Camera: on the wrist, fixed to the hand. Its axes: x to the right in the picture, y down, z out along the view.
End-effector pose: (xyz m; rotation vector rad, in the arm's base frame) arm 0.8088 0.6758 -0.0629 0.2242 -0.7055 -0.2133
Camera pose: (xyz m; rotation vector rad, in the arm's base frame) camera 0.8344 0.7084 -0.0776 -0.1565 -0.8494 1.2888
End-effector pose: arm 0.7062 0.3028 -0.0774 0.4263 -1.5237 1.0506
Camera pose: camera 0.7021 0.3447 -0.0902 -0.6969 -1.7661 2.3402
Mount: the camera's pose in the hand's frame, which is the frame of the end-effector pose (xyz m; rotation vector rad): 0.0012 0.0301 -0.0321 0.2129 -0.1177 1.4991
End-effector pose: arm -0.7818 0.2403 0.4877 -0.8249 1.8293 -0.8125
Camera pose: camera -0.8176 0.2617 0.4737 0.6635 1.6274 0.0556
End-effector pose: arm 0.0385 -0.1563 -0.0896 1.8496 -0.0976 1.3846
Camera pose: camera -0.0008 -0.1558 -0.0697 -1.6429 1.4172 -1.8237
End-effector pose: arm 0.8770 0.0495 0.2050 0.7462 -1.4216 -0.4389
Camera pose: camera 0.9039 0.0763 0.2273 -0.3169 -1.7433 0.8488
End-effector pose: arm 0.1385 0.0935 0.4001 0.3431 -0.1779 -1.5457
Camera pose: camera 0.1774 0.0954 0.3796 0.1782 -0.5409 -0.0578
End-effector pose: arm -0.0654 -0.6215 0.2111 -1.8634 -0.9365 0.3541
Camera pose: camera -0.0318 -0.6478 0.2005 -2.0164 0.6065 1.3667
